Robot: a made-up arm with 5 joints.
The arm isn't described. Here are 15 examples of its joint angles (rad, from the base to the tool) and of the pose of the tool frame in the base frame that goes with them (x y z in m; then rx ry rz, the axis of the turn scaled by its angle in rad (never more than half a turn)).
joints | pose
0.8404 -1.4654 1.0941 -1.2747 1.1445 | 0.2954 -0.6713 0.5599 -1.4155 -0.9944 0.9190
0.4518 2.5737 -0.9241 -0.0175 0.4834 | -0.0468 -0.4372 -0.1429 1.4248 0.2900 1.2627
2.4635 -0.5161 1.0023 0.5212 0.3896 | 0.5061 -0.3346 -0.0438 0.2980 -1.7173 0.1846
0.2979 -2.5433 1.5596 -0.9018 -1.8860 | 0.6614 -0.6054 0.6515 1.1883 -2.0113 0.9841
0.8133 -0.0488 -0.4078 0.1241 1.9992 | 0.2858 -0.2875 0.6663 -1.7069 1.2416 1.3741
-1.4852 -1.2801 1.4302 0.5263 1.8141 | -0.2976 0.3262 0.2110 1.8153 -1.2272 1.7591
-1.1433 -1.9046 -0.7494 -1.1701 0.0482 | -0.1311 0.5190 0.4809 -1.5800 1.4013 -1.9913
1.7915 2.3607 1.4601 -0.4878 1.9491 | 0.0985 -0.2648 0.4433 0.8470 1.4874 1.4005
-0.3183 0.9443 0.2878 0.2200 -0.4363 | -0.7291 0.2081 0.3914 -0.4378 -0.1345 -1.7687
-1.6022 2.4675 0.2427 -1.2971 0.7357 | -0.0390 0.4686 0.5493 1.9637 -1.6941 -0.2848
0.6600 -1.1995 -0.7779 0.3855 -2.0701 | -0.0813 -0.7289 0.5883 -0.4040 -2.5150 0.2034
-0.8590 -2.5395 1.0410 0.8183 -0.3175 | -0.9533 -0.2019 0.8355 1.4682 1.4982 -1.1494
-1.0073 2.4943 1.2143 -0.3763 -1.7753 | 0.1529 -0.2799 1.0201 -0.2787 -1.0541 1.5099
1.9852 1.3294 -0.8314 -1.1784 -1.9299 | 0.4341 -0.4537 0.9636 -0.8942 0.6898 0.1872
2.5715 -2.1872 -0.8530 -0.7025 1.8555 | 0.0553 0.0494 0.6624 -2.3035 -0.4874 0.3846
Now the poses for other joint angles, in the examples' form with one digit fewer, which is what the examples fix.
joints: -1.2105 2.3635 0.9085 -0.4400 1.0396
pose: -0.317 0.392 0.561 1.773 -0.500 -1.186
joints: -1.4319 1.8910 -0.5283 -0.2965 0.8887
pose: -0.601 0.123 0.094 0.944 -0.379 -0.383
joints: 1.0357 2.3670 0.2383 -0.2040 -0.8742
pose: -0.306 -0.664 0.898 0.281 1.333 -0.713
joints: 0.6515 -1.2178 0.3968 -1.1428 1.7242
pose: 0.144 -0.531 0.552 -1.554 0.396 0.894
